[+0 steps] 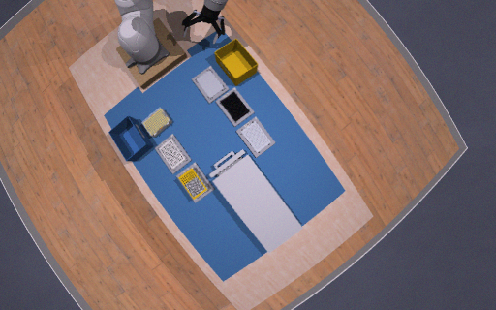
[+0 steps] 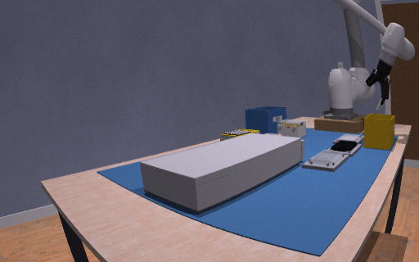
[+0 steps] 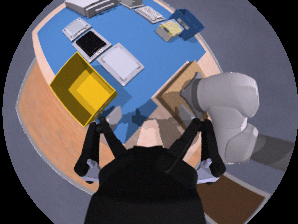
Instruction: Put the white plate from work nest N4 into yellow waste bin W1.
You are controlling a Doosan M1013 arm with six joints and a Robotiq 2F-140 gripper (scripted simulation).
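Now: the white plate 360 mm ahead of my hand, 430 mm to the right of it and 150 mm below it. Also, from my hand: black plate: 350 mm ahead, 40 mm to the right, 150 mm below; grey nest: 360 mm ahead, 430 mm to the right, 160 mm below; yellow bin: 180 mm ahead, 90 mm to the left, 130 mm below.
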